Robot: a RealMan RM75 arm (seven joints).
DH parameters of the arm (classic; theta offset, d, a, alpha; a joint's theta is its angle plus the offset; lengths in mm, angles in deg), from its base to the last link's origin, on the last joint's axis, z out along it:
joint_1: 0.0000 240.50 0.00 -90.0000
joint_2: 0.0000 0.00 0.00 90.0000
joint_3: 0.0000 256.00 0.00 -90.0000
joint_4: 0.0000 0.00 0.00 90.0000
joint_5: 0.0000 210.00 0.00 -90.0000
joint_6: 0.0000 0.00 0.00 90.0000
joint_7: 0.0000 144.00 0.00 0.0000
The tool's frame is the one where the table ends.
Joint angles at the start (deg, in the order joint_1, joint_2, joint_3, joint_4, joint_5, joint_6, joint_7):
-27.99 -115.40 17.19 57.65 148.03 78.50 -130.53
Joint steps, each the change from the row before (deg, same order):
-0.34 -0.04 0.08 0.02 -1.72 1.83 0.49
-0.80 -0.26 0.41 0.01 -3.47 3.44 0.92
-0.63 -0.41 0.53 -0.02 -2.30 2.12 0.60
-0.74 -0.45 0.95 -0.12 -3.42 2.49 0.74
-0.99 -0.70 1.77 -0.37 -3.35 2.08 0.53
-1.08 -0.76 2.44 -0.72 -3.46 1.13 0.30
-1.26 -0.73 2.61 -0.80 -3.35 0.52 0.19
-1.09 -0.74 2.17 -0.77 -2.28 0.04 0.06
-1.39 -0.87 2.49 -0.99 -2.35 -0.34 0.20
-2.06 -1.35 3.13 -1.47 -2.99 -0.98 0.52
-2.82 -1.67 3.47 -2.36 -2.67 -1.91 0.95
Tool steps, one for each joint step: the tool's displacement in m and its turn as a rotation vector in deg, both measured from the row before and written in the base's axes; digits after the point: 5 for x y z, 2 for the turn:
0.00809 0.00248 -0.00241 -0.56 -1.82 -2.00
0.01760 0.00540 -0.00589 -1.23 -3.55 -4.28
0.01303 0.00376 -0.00573 -1.02 -2.34 -3.07
0.01731 0.00470 -0.00640 -1.08 -3.04 -4.17
0.01983 0.00553 -0.01000 -1.71 -2.93 -4.41
0.02031 0.00625 -0.01162 -1.70 -2.75 -4.16
0.02066 0.00659 -0.01127 -1.50 -2.49 -3.92
0.01619 0.00455 -0.01075 -1.40 -1.80 -2.73
0.01849 0.00502 -0.01271 -1.52 -1.76 -2.98
0.02530 0.00598 -0.01790 -1.74 -2.30 -3.76
0.02904 0.00566 -0.02356 -2.13 -2.05 -3.86

